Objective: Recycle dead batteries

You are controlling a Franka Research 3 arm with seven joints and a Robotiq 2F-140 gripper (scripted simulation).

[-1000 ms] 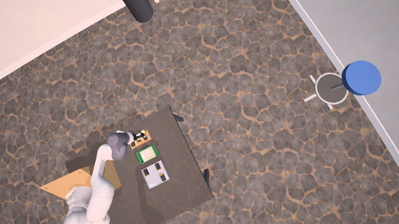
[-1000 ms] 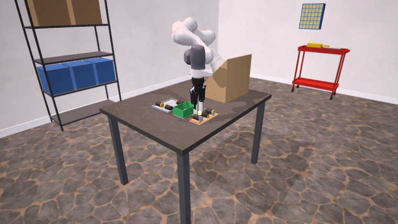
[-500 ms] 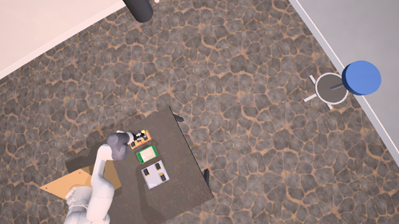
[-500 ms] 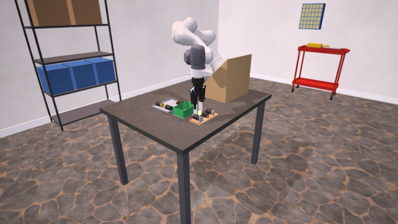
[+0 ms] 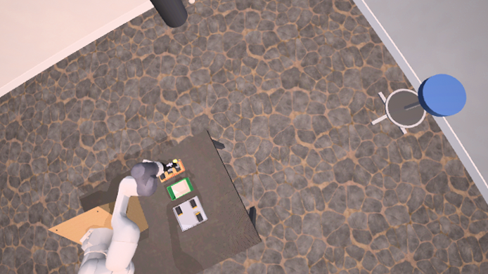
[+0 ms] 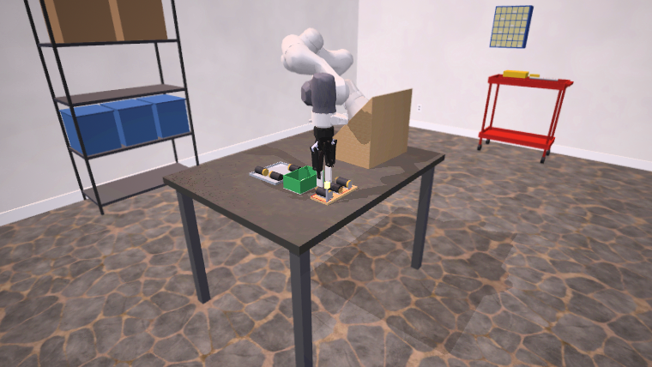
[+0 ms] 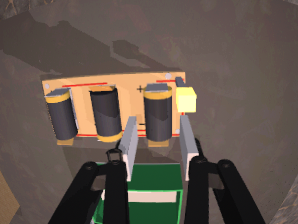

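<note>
Now: hand 30 mm to the right of the bulb, 30 mm short of it and 20 mm above it. From my hand the other things lie so: white tray: 330 mm to the right, 100 mm behind, 90 mm below; then green recycling box: 150 mm to the right, 80 mm below, 60 mm behind.
</note>
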